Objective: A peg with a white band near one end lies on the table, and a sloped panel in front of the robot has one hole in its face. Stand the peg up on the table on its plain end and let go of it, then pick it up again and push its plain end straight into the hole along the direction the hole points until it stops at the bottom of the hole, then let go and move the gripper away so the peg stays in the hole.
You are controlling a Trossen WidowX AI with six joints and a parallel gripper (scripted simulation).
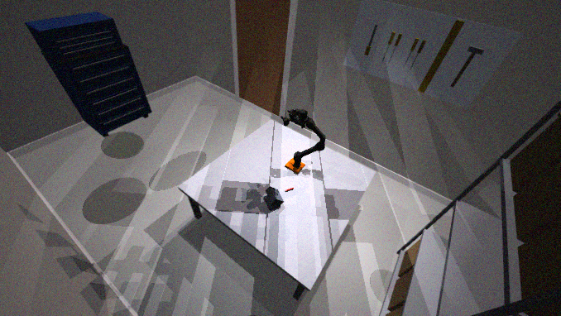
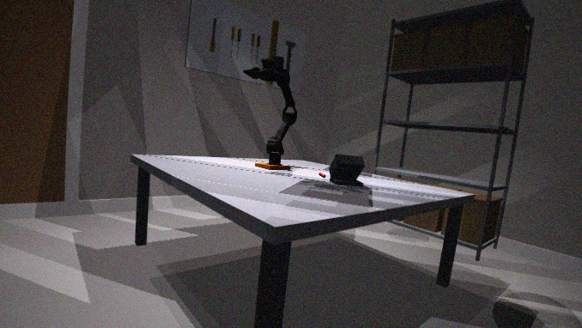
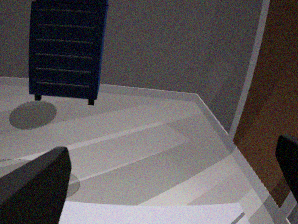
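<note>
The red peg lies 490 mm below my gripper tip, 340 mm ahead of it and 290 mm to the left of it. Round my gripper tip: sloped panel (500 mm ahead, 420 mm below, 250 mm to the left).
</note>
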